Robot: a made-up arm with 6 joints. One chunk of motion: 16 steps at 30 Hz.
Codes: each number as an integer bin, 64 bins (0 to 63) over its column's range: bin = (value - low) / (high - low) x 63, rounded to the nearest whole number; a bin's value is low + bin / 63 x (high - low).
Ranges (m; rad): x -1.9..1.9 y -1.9..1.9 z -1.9..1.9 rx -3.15..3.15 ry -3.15..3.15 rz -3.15..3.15
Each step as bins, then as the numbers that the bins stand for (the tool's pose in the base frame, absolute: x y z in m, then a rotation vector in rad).
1 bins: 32 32 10 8 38 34
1 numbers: 0.0302 0.0302 -1.2968 -2.3500 0.6500 0.2500
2 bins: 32 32 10 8 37 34
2 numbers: 0.0302 0.0302 -1.2968 -2.3500 0.5500 0.2500
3 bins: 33 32 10 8 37 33
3 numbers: 0.0905 0.0302 -1.2968 -2.3500 0.5500 0.1500
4 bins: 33 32 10 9 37 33
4 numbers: 0.0905 0.0302 -1.2968 -2.2500 0.5500 0.1500
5 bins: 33 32 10 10 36 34
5 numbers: 0.0905 0.0302 -1.2968 -2.1500 0.4500 0.2500
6 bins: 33 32 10 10 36 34
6 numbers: 0.0905 0.0302 -1.2968 -2.1500 0.4500 0.2500
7 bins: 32 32 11 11 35 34
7 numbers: 0.0302 0.0302 -1.2365 -2.0500 0.3500 0.2500
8 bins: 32 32 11 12 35 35
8 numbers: 0.0302 0.0302 -1.2365 -1.9500 0.3500 0.3500
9 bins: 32 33 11 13 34 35
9 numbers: 0.0302 0.0905 -1.2365 -1.8500 0.2500 0.3500
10 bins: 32 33 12 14 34 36
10 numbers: 0.0302 0.0905 -1.1762 -1.7500 0.2500 0.4500
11 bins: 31 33 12 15 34 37
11 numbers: -0.0302 0.0905 -1.1762 -1.6500 0.2500 0.5500
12 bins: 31 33 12 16 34 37
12 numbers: -0.0302 0.0905 -1.1762 -1.5500 0.2500 0.5500
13 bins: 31 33 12 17 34 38
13 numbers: -0.0302 0.0905 -1.1762 -1.4500 0.2500 0.6500
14 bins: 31 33 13 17 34 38
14 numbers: -0.0302 0.0905 -1.1159 -1.4500 0.2500 0.6500
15 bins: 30 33 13 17 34 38
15 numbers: -0.0905 0.0905 -1.1159 -1.4500 0.2500 0.6500
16 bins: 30 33 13 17 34 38
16 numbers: -0.0905 0.0905 -1.1159 -1.4500 0.2500 0.6500
